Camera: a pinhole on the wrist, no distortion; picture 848 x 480 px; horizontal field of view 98.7 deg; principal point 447.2 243.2 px. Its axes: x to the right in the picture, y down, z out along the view. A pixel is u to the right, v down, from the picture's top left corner.
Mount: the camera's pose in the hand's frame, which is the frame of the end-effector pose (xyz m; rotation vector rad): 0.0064 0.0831 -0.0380 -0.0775 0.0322 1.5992
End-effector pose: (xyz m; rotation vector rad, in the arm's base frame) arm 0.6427 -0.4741 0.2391 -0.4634 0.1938 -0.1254
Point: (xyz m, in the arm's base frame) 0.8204 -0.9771 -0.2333
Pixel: behind the camera
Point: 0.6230 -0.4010 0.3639
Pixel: 262 360
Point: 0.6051 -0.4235 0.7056
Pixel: 217 341
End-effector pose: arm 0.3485 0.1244 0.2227 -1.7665 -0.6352 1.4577
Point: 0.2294 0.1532 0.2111
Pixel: 231 250
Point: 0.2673 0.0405 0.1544
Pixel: 525 398
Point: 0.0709 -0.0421 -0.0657
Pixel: 741 253
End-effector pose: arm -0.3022 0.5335 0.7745 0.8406 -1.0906 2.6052
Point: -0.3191 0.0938 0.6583
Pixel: 799 275
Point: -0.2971 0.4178 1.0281
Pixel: 192 37
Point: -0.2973 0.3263 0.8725
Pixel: 425 152
